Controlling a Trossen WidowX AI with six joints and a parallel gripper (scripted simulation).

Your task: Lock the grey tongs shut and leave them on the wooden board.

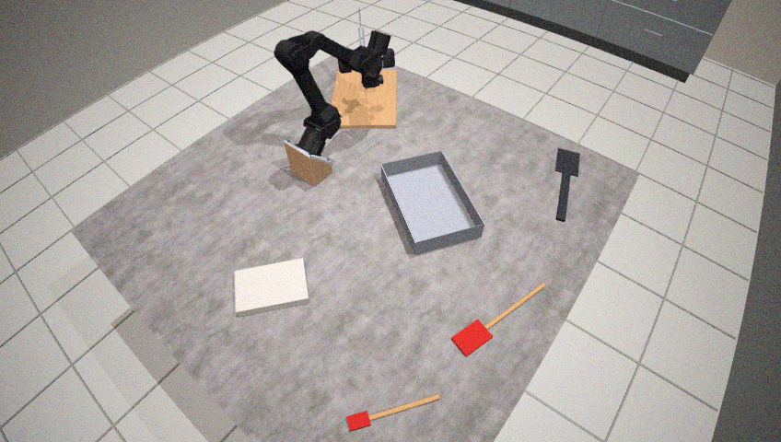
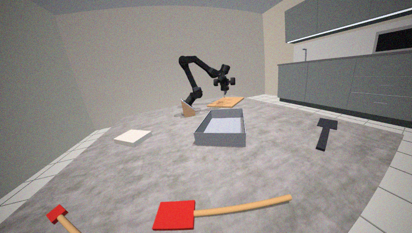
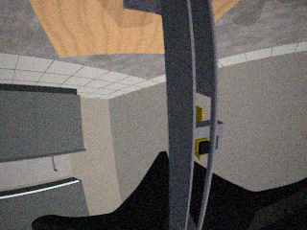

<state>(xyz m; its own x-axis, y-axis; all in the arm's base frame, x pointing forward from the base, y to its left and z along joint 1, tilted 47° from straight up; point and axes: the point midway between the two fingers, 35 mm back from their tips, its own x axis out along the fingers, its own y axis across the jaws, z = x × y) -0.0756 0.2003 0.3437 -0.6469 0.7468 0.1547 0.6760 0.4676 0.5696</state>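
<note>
My gripper tip is 40 mm to the left of the yellow lock slider, 30 mm short of it and 20 mm above it. Also, from my gripper tip: grey roasting tin 470 mm ahead, 340 mm to the right, 140 mm below; then black spatula 780 mm ahead, 170 mm below; then wooden board 160 mm below.
</note>
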